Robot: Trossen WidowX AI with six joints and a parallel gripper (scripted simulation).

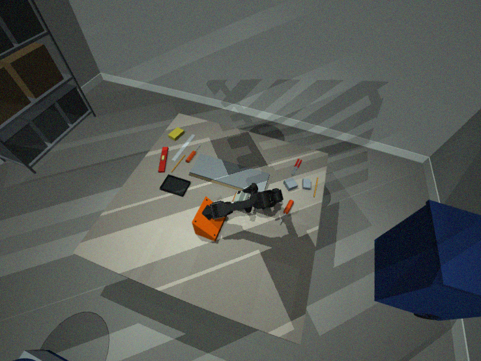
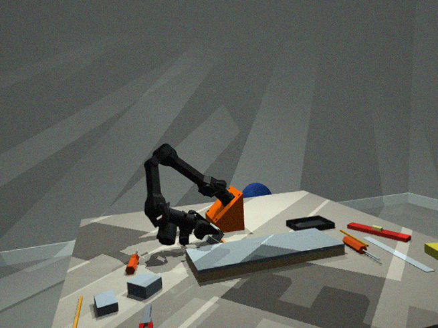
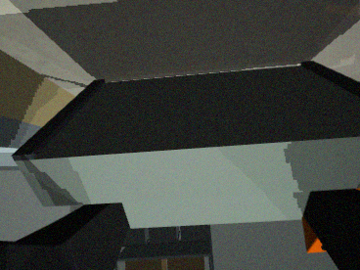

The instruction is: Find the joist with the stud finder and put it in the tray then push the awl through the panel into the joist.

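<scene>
Right now my gripper tip is 10 mm short of the stud finder and 10 mm above it. From my gripper tip the other things lie so: awl: 20 mm behind, 30 mm to the left, 60 mm below; then ruler: 250 mm ahead, 570 mm to the left, 60 mm below; then black tray: 80 mm behind, 430 mm to the left, 50 mm below.
</scene>
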